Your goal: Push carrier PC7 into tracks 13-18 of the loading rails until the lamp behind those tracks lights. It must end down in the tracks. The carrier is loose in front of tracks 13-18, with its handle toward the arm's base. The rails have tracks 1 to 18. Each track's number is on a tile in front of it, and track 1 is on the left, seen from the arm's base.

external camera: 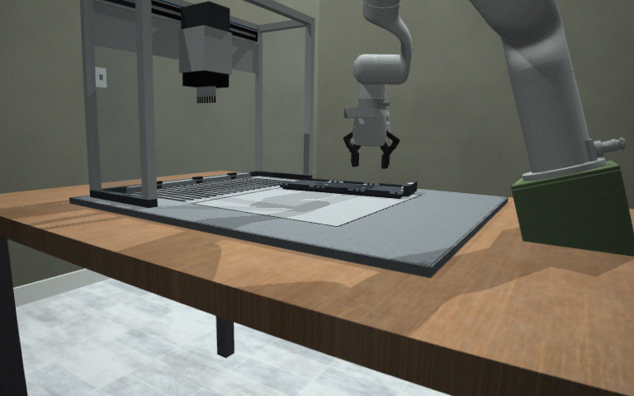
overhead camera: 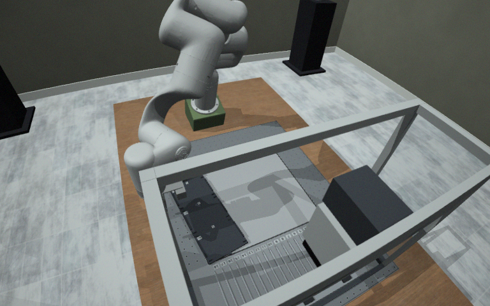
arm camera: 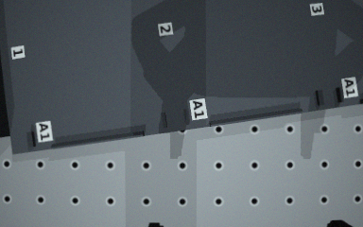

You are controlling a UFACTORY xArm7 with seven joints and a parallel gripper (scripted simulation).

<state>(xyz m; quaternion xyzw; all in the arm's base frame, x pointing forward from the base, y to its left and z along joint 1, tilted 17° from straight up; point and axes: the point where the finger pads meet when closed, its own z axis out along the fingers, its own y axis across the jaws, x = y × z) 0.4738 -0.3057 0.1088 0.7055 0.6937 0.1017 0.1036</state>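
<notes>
My hand is 130 mm to the right of the carrier PC7 and 40 mm above it.
</notes>
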